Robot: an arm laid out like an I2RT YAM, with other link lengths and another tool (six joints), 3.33 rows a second.
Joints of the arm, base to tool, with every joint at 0 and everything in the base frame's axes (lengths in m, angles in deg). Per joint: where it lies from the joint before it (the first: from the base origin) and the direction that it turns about. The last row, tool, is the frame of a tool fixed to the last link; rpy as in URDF.
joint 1: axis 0 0 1 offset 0.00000 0.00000 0.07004
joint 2: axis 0 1 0 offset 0.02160 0.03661 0.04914
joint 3: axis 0 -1 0 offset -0.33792 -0.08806 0.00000
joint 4: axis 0 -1 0 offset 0.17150 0.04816 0.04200
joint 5: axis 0 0 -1 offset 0.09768 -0.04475 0.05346
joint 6: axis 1 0 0 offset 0.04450 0.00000 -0.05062
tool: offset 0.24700 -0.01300 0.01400 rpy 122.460 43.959 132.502
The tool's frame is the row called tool.
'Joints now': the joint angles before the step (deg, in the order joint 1, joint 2, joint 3, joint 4, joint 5, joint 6). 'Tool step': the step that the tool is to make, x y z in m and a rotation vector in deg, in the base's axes. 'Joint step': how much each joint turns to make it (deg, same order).
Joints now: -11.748, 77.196, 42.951, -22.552, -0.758, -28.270
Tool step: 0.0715, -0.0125, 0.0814, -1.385, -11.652, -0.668
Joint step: 0.239, 1.012, 10.063, 2.662, -0.199, 1.327
